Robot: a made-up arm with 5 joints. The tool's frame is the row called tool.
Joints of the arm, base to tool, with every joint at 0 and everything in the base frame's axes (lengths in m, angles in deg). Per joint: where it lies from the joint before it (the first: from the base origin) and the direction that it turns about. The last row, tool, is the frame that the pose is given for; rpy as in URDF.
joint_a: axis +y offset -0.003 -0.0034 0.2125
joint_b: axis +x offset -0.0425 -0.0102 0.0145
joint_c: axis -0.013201 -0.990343 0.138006 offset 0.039 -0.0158 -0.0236
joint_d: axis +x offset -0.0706 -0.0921 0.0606
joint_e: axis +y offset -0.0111 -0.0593 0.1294
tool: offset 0.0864 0.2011 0.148 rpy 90 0 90
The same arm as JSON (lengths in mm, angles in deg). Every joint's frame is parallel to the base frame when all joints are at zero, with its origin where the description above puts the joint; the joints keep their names.
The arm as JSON. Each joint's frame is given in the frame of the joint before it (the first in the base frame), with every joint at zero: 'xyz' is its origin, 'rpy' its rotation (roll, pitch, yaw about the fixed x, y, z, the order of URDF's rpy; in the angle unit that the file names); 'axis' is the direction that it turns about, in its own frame. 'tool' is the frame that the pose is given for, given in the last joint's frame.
{
  "units": {
    "length": "mm",
    "angle": "deg"
  },
  "joints": [
    {
      "name": "joint_a",
      "type": "revolute",
      "origin": {
        "xyz": [
          -3.0,
          -3.4,
          212.5
        ],
        "rpy": [
          0.0,
          0.0,
          0.0
        ]
      },
      "axis": [
        0.0,
        1.0,
        0.0
      ]
    },
    {
      "name": "joint_b",
      "type": "revolute",
      "origin": {
        "xyz": [
          -42.5,
          -10.2,
          14.5
        ],
        "rpy": [
          0.0,
          0.0,
          0.0
        ]
      },
      "axis": [
        1.0,
        0.0,
        0.0
      ]
    },
    {
      "name": "joint_c",
      "type": "revolute",
      "origin": {
        "xyz": [
          39.0,
          -15.8,
          -23.6
        ],
        "rpy": [
          0.0,
          0.0,
          0.0
        ]
      },
      "axis": [
        -0.013201,
        -0.990343,
        0.138006
      ]
    },
    {
      "name": "joint_d",
      "type": "revolute",
      "origin": {
        "xyz": [
          -70.6,
          -92.1,
          60.6
        ],
        "rpy": [
          0.0,
          0.0,
          0.0
        ]
      },
      "axis": [
        1.0,
        0.0,
        0.0
      ]
    },
    {
      "name": "joint_e",
      "type": "revolute",
      "origin": {
        "xyz": [
          -11.1,
          -59.3,
          129.4
        ],
        "rpy": [
          0.0,
          0.0,
          0.0
        ]
      },
      "axis": [
        0.0,
        1.0,
        0.0
      ]
    }
  ],
  "tool": {
    "origin": {
      "xyz": [
        86.4,
        201.1,
        148.0
      ],
      "rpy": [
        90.0,
        0.0,
        90.0
      ]
    }
  }
}

